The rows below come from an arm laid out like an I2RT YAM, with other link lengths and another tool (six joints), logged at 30 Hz.
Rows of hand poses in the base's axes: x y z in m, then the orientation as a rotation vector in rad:
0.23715 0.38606 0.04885 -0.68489 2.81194 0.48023
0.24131 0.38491 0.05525 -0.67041 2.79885 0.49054
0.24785 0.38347 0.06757 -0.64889 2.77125 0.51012
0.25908 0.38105 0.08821 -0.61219 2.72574 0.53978
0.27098 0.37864 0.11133 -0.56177 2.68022 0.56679
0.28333 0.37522 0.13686 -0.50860 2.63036 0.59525
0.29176 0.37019 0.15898 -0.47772 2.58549 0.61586
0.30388 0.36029 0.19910 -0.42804 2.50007 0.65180
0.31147 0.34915 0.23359 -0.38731 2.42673 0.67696
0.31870 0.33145 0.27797 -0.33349 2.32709 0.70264
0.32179 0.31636 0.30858 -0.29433 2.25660 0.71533
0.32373 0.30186 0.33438 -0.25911 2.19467 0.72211
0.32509 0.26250 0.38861 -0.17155 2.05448 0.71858
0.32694 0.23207 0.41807 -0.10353 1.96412 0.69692
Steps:
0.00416 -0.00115 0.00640 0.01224 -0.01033 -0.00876
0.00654 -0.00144 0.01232 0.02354 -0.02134 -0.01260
0.01123 -0.00242 0.02064 0.03781 -0.03537 -0.02210
0.01190 -0.00241 0.02312 0.03871 -0.03592 -0.03233
0.01235 -0.00342 0.02553 0.04202 -0.03831 -0.03459
0.00843 -0.00503 0.02212 0.03229 -0.03510 -0.02032
0.01212 -0.00990 0.04012 0.05893 -0.06654 -0.03317
0.00759 -0.01114 0.03449 0.04776 -0.05766 -0.02864
0.00723 -0.01770 0.04438 0.06069 -0.07942 -0.04040
0.00309 -0.01509 0.03061 0.04076 -0.05667 -0.03127
0.00194 -0.01450 0.02580 0.03390 -0.05030 -0.02974
0.00136 -0.03936 0.05423 0.06901 -0.11580 -0.08098
0.00185 -0.03043 0.02946 0.03756 -0.07550 -0.06977

